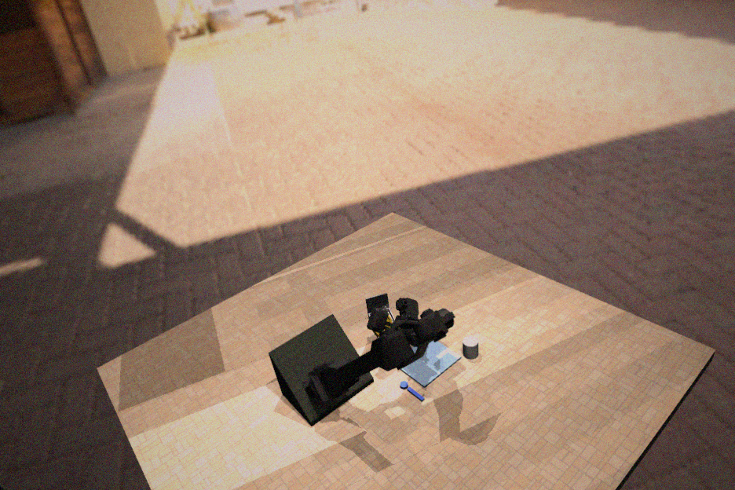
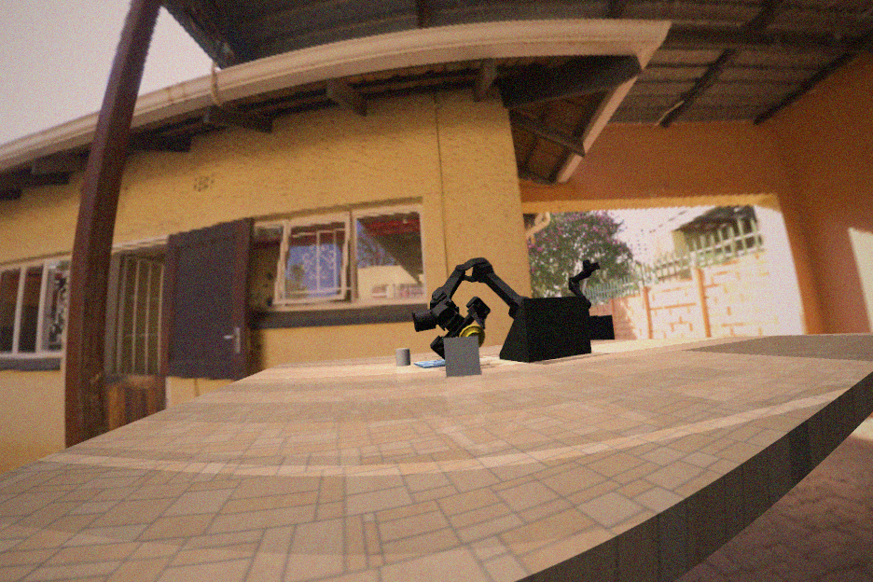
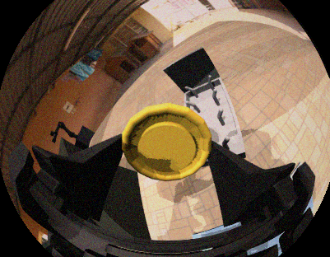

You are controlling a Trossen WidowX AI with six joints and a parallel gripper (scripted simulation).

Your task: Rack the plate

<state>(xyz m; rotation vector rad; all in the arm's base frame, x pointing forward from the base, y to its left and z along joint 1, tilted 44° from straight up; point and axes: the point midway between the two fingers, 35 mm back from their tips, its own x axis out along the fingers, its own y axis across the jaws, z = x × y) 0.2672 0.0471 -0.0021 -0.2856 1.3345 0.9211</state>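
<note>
Right now my gripper tip is 40 mm short of the dish rack, 40 mm to the right of it and 40 mm above it. Round my gripper tip: light blue mat 40 mm ahead, 150 mm to the right, 70 mm below; blue spoon 70 mm behind, 200 mm to the right, 60 mm below; yellow plate 10 mm to the right.
</note>
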